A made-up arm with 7 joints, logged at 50 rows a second.
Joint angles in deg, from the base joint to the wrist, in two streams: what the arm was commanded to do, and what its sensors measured. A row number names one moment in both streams.
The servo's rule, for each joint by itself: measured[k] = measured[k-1] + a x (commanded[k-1-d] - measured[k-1]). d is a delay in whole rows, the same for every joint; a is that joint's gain. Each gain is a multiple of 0.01, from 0.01 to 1. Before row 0 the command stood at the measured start. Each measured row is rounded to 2 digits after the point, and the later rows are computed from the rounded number. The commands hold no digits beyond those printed.
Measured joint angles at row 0: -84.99, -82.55, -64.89, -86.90, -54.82, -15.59, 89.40
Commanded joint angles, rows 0 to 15: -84.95, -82.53, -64.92, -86.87, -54.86, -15.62, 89.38; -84.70, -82.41, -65.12, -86.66, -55.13, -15.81, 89.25; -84.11, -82.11, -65.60, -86.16, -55.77, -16.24, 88.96; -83.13, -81.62, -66.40, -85.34, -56.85, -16.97, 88.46; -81.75, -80.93, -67.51, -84.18, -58.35, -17.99, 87.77; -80.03, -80.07, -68.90, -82.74, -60.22, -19.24, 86.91; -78.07, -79.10, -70.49, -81.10, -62.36, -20.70, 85.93; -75.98, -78.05, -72.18, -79.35, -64.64, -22.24, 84.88; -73.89, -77.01, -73.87, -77.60, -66.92, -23.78, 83.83; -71.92, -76.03, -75.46, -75.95, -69.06, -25.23, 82.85; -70.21, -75.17, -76.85, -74.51, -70.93, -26.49, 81.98; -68.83, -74.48, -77.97, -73.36, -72.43, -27.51, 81.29; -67.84, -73.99, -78.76, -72.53, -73.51, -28.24, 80.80; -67.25, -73.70, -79.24, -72.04, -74.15, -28.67, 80.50; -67.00, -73.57, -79.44, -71.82, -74.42, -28.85, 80.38; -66.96, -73.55, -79.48, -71.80, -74.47, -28.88, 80.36
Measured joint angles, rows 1 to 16: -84.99, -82.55, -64.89, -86.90, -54.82, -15.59, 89.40; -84.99, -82.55, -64.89, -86.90, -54.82, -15.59, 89.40; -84.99, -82.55, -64.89, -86.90, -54.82, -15.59, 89.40; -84.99, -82.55, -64.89, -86.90, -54.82, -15.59, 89.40; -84.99, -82.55, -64.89, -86.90, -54.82, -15.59, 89.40; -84.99, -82.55, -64.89, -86.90, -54.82, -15.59, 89.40; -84.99, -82.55, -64.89, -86.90, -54.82, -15.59, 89.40; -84.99, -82.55, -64.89, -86.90, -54.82, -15.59, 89.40; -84.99, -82.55, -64.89, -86.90, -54.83, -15.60, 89.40; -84.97, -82.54, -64.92, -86.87, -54.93, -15.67, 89.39; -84.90, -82.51, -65.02, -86.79, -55.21, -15.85, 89.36; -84.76, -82.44, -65.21, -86.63, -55.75, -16.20, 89.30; -84.52, -82.32, -65.53, -86.36, -56.61, -16.75, 89.19; -84.16, -82.14, -66.00, -85.96, -57.80, -17.52, 89.03; -83.67, -81.90, -66.63, -85.43, -59.30, -18.51, 88.81; -83.05, -81.59, -67.41, -84.76, -61.06, -19.67, 88.53
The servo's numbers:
d 8
a 0.08 0.08 0.14 0.11 0.33 0.31 0.07

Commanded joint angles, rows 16 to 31: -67.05, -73.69, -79.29, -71.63, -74.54, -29.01, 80.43; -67.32, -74.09, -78.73, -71.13, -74.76, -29.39, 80.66; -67.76, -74.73, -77.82, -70.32, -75.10, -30.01, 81.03; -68.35, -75.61, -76.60, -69.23, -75.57, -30.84, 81.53; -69.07, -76.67, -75.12, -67.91, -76.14, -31.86, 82.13; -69.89, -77.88, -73.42, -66.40, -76.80, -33.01, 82.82; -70.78, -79.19, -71.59, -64.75, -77.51, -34.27, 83.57; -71.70, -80.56, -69.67, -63.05, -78.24, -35.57, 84.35; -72.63, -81.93, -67.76, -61.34, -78.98, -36.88, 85.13; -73.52, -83.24, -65.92, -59.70, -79.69, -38.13, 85.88; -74.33, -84.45, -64.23, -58.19, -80.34, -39.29, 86.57; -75.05, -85.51, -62.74, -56.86, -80.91, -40.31, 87.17; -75.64, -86.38, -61.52, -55.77, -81.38, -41.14, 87.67; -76.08, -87.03, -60.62, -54.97, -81.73, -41.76, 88.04; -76.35, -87.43, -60.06, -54.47, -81.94, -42.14, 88.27; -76.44, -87.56, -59.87, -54.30, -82.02, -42.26, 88.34
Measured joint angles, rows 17 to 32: -82.32, -81.22, -68.31, -83.97, -62.99, -20.94, 88.20; -81.49, -80.80, -69.31, -83.09, -64.99, -22.27, 87.83; -80.59, -80.35, -70.37, -82.15, -66.95, -23.58, 87.42; -79.65, -79.88, -71.43, -81.18, -68.76, -24.80, 86.99; -78.71, -79.41, -72.46, -80.23, -70.33, -25.87, 86.56; -77.79, -78.95, -73.41, -79.33, -71.59, -26.74, 86.14; -76.93, -78.52, -74.25, -78.50, -72.52, -27.39, 85.74; -76.13, -78.12, -74.98, -77.76, -73.16, -27.85, 85.36; -75.40, -77.77, -75.58, -77.09, -73.62, -28.21, 85.01; -74.75, -77.48, -76.02, -76.43, -74.00, -28.58, 84.71; -74.19, -77.26, -76.27, -75.76, -74.36, -29.02, 84.45; -73.72, -77.13, -76.32, -75.04, -74.76, -29.58, 84.25; -73.35, -77.09, -76.15, -74.26, -75.22, -30.29, 84.10; -73.07, -77.15, -75.77, -73.40, -75.74, -31.13, 84.01; -72.89, -77.31, -75.18, -72.45, -76.32, -32.10, 83.98; -72.79, -77.57, -74.41, -71.42, -76.95, -33.18, 84.01
